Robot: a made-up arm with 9 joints. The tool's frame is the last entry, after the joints. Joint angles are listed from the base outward.
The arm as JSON. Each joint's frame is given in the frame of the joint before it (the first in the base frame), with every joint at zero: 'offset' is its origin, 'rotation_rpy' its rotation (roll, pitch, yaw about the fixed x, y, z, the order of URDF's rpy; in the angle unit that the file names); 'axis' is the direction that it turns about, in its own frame. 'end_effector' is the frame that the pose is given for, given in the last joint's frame.
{
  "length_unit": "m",
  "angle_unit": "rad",
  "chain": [
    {
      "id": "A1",
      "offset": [
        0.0,
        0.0,
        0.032
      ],
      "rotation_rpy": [
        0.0,
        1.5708,
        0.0
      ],
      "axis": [
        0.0,
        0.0,
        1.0
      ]
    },
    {
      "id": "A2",
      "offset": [
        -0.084,
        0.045,
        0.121
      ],
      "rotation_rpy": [
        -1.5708,
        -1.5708,
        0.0
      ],
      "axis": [
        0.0,
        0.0,
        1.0
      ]
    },
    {
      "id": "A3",
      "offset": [
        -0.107,
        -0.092,
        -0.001
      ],
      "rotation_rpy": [
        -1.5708,
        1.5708,
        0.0
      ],
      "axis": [
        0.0,
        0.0,
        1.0
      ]
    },
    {
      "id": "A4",
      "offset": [
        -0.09,
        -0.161,
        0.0
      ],
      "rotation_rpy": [
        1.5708,
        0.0,
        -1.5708
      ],
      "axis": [
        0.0,
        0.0,
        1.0
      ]
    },
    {
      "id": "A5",
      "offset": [
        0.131,
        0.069,
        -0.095
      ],
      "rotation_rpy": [
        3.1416,
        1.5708,
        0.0
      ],
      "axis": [
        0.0,
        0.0,
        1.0
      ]
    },
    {
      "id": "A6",
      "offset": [
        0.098,
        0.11,
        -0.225
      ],
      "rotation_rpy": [
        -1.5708,
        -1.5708,
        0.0
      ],
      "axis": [
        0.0,
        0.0,
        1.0
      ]
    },
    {
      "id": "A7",
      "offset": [
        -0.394,
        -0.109,
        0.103
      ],
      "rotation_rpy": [
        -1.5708,
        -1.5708,
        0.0
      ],
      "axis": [
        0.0,
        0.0,
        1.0
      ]
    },
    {
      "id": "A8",
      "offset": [
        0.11,
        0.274,
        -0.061
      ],
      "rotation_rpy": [
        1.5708,
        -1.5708,
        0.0
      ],
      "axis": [
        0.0,
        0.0,
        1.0
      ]
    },
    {
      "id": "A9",
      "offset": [
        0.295,
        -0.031,
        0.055
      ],
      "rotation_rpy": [
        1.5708,
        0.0,
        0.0
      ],
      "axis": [
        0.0,
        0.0,
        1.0
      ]
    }
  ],
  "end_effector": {
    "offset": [
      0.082,
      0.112,
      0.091
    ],
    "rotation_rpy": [
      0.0,
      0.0,
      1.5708
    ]
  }
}
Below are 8 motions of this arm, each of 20 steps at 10 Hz.
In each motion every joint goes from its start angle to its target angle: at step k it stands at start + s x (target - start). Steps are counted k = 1, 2, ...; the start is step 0. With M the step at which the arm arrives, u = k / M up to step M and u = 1 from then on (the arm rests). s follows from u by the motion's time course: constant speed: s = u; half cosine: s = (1 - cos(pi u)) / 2; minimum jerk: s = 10 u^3 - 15 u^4 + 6 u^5.
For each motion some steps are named. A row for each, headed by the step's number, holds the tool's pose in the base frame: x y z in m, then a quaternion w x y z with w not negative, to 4 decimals.
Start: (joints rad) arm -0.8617 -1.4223 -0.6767 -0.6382 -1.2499 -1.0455 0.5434 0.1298 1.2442
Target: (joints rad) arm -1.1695 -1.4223 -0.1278 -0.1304 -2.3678 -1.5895 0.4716 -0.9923 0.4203
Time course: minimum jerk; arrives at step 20
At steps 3, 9, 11, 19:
3: 0.1011 0.6390 0.4302 0.3844 -0.0144 -0.3824 0.8401
9: 0.3281 0.5922 0.4571 0.7451 -0.0969 -0.1841 0.6337
11: 0.4375 0.5644 0.4546 0.8461 -0.1537 -0.0597 0.5069
19: 0.6800 0.5195 0.3812 0.8823 -0.3109 0.2165 0.2793

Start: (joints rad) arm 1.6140 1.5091 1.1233 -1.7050 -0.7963 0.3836 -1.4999 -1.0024 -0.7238
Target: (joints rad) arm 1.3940 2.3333 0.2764 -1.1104 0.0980 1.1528 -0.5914 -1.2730 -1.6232
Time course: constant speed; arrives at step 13
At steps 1, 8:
1: 1.3148 -0.4912 0.4203 0.9511 -0.1030 0.0500 0.2869
8: 1.1228 0.1107 0.5530 0.9520 -0.0035 -0.1766 0.2501

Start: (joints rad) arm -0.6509 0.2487 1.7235 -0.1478 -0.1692 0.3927 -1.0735 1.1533 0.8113
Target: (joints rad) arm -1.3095 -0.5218 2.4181 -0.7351 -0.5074 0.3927 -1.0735 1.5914 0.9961
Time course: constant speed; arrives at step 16
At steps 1, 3, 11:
1: -0.1352 -0.1921 0.8530 0.8201 0.2571 -0.3899 -0.3305
3: -0.2240 -0.0767 0.8380 0.8065 0.2163 -0.4897 -0.2509
11: -0.5126 0.2251 0.5578 0.6402 0.0606 -0.7592 0.1007

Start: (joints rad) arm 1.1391 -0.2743 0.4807 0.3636 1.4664 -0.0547 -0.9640 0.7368 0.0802
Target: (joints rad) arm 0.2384 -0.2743 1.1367 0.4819 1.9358 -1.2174 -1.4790 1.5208 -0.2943
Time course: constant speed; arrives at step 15
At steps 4, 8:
4: 0.6959 -0.4165 0.1042 0.6124 0.1737 0.4732 -0.6090
8: 0.6093 -0.3519 0.1336 0.4521 0.1250 0.2551 -0.8455

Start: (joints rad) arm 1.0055 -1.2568 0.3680 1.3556 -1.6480 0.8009 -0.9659 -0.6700 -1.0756
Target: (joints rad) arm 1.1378 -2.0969 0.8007 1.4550 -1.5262 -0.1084 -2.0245 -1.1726 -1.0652
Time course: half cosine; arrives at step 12
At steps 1, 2, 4, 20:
1: 0.8606 -0.4186 -0.6519 0.5840 0.8115 0.0190 -0.0027
2: 0.8946 -0.4283 -0.6421 0.5925 0.8055 0.0056 0.0147
4: 1.0228 -0.4612 -0.5807 0.6170 0.7806 -0.0562 0.0828
20: 1.2893 -0.6451 0.1007 0.5602 0.5800 -0.4658 0.3644

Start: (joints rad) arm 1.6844 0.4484 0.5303 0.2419 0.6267 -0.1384 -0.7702 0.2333 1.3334
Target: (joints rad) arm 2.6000 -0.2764 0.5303 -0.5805 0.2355 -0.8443 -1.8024 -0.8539 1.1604
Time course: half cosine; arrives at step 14
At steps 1, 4, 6, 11, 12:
1: 0.9779 0.0354 -0.3843 0.3129 0.7466 0.3066 0.5006
4: 1.0073 -0.1324 -0.5214 0.2744 0.7926 0.2785 0.4679
6: 0.9242 -0.2541 -0.7524 0.1876 0.8529 0.2211 0.4341
11: 0.3314 0.0369 -1.2324 0.0844 -0.9262 0.1070 -0.3516
12: 0.2514 0.1180 -1.2421 0.1062 -0.9222 0.1613 -0.3351

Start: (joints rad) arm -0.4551 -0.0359 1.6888 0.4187 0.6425 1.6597 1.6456 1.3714 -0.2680
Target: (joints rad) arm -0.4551 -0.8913 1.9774 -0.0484 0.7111 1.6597 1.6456 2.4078 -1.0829
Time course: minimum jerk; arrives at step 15
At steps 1, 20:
1: 0.4938 -0.4112 -0.0369 0.6970 0.5942 -0.3306 0.2278
20: 0.5349 -0.1378 0.1593 0.6743 0.5704 0.0214 0.4685

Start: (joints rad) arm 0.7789 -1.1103 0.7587 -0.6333 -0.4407 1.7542 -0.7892 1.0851 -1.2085
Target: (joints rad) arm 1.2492 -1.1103 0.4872 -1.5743 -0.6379 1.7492 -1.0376 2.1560 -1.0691
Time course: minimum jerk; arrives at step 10
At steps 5, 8, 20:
5: -0.2260 -0.3361 -0.0897 0.7311 0.5680 -0.1664 -0.3395
8: -0.0939 -0.1310 -0.1951 0.6403 0.6773 -0.2023 -0.3006
20: -0.0697 -0.1069 -0.2038 0.6275 0.6900 -0.2099 -0.2935

